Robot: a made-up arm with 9 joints.
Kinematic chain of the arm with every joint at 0, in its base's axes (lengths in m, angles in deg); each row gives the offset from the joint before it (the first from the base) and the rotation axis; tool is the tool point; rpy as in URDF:
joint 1: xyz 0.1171 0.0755 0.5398 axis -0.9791 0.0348 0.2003
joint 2: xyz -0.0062 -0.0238 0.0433 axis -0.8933 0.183 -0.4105
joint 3: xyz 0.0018 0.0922 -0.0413 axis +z
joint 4: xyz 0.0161 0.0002 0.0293 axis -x
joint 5: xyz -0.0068 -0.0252 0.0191 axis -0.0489 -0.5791 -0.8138
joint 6: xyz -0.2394 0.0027 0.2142 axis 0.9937 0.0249 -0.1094
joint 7: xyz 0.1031 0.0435 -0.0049 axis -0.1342 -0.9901 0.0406
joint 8: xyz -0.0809 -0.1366 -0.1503 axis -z
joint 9: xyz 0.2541 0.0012 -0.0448 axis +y
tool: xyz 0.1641 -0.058 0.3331 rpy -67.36 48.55 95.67
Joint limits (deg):
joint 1: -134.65..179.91
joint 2: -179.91..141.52
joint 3: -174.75..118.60
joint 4: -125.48..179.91
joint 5: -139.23..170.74
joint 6: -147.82..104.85
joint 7: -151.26..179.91
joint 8: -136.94..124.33
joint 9: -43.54..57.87
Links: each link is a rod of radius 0.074 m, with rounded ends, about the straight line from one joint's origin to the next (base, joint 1, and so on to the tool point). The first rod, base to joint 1, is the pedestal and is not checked.
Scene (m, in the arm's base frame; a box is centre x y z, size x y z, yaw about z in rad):
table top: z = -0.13
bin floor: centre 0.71 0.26 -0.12 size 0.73 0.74 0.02 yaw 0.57
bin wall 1: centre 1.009 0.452 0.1 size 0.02 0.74 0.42 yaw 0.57
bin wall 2: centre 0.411 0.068 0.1 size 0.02 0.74 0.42 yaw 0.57
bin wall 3: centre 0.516 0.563 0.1 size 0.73 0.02 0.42 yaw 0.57
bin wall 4: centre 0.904 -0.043 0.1 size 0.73 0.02 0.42 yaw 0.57
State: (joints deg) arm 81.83 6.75 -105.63 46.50 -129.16 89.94 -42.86 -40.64 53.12
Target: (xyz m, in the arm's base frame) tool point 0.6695 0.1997 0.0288
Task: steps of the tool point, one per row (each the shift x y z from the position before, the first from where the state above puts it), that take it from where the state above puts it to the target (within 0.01 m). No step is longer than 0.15 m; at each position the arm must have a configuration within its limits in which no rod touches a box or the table.
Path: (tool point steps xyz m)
1: 0.0174 0.0313 -0.1115
2: 0.0067 0.0108 -0.1129
3: -0.0053 -0.0099 -0.1131
4: -0.0199 -0.0298 -0.1107

